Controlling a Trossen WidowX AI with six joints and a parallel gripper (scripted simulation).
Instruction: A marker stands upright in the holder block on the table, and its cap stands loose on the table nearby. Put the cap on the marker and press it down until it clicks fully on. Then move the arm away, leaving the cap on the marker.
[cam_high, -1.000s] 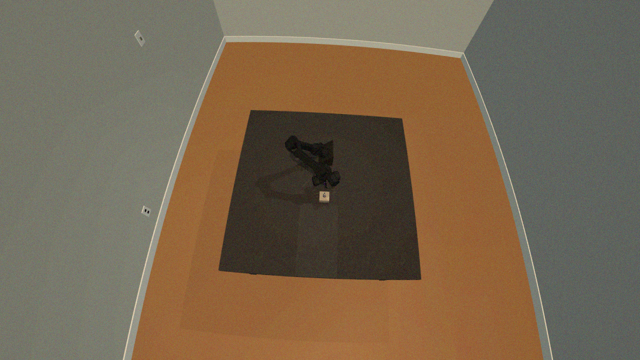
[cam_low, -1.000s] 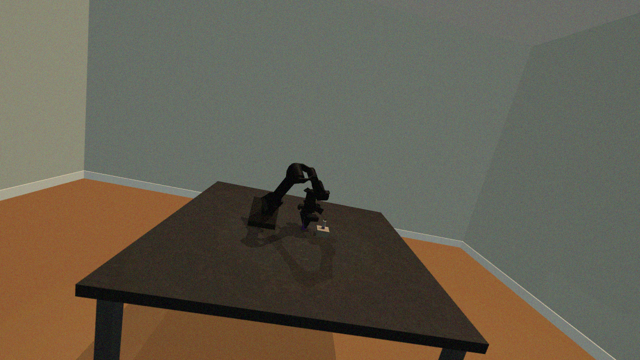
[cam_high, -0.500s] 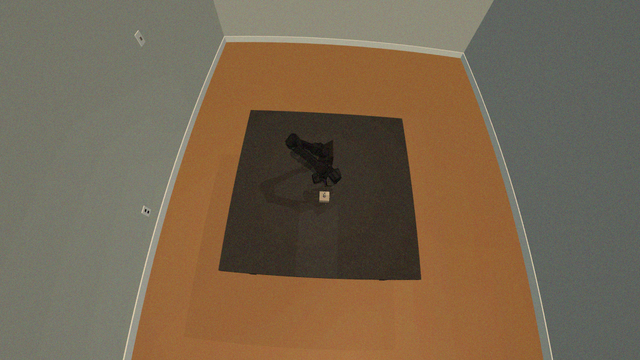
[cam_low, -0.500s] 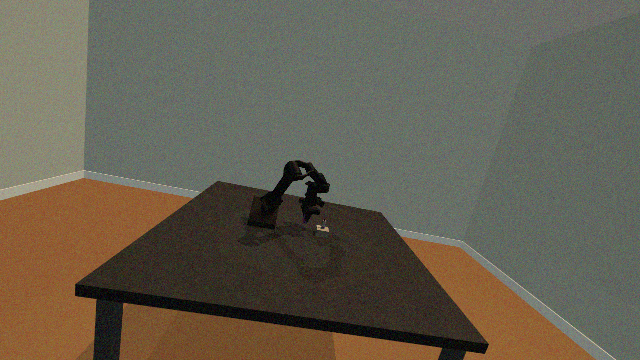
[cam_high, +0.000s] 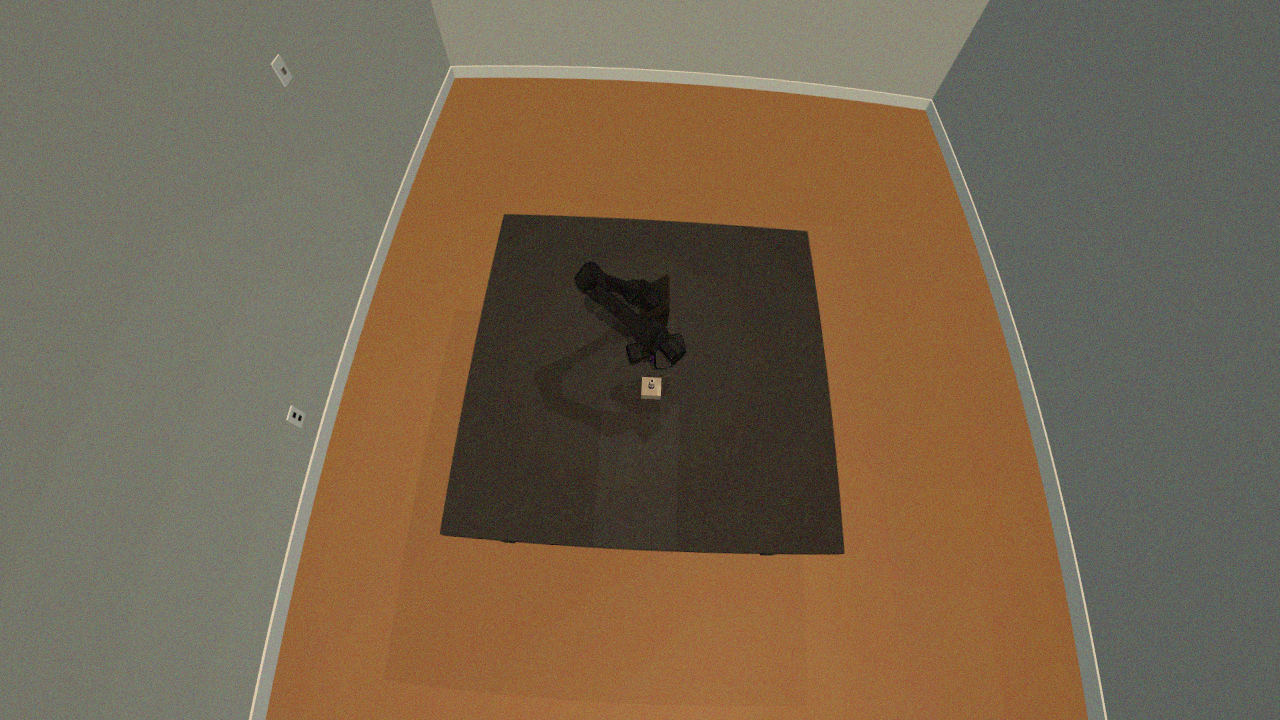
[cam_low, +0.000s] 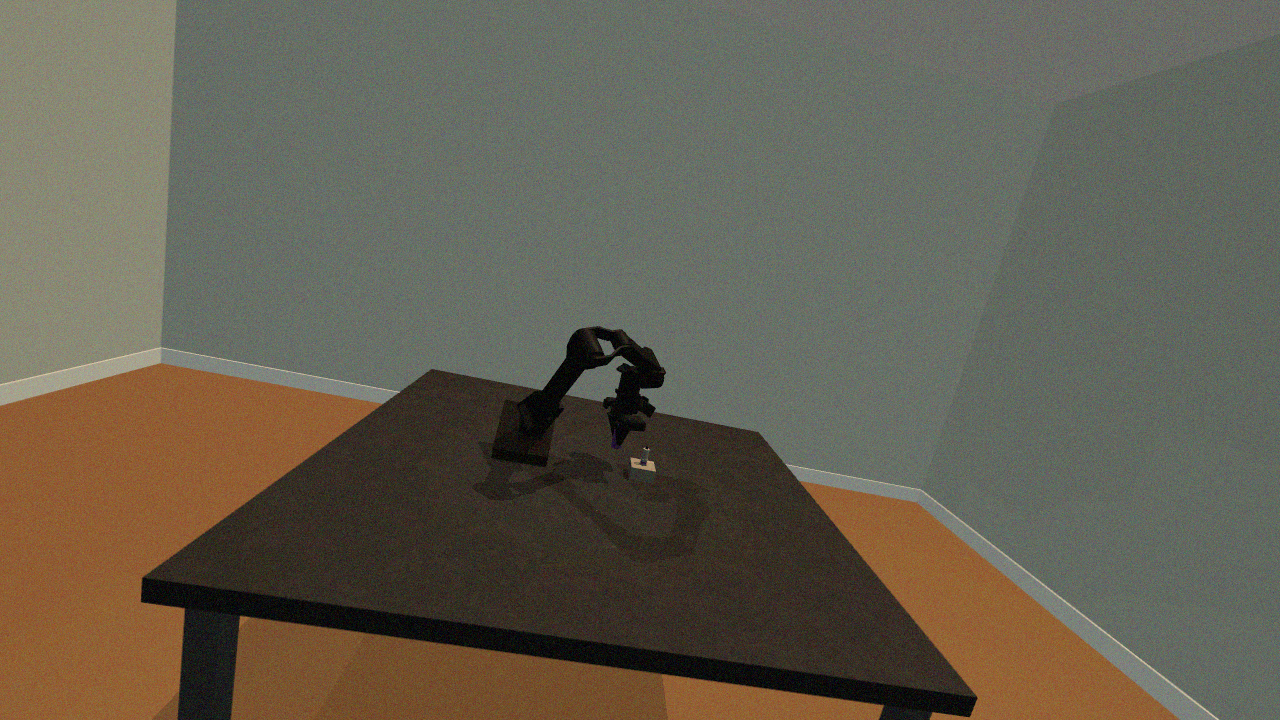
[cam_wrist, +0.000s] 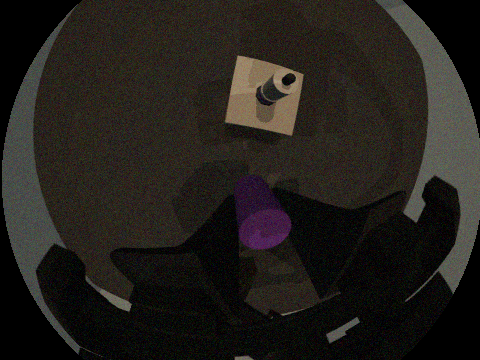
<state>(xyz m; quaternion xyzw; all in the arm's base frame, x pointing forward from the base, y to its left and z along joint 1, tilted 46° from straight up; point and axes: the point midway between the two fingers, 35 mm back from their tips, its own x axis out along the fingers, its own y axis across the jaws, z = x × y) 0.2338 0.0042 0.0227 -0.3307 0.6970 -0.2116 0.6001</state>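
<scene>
The beige holder block is 80 mm ahead of my gripper tip, 60 mm below it and 10 mm to the right of it. The rest, counted from my gripper tip: purple cap: 10 mm above.
</scene>
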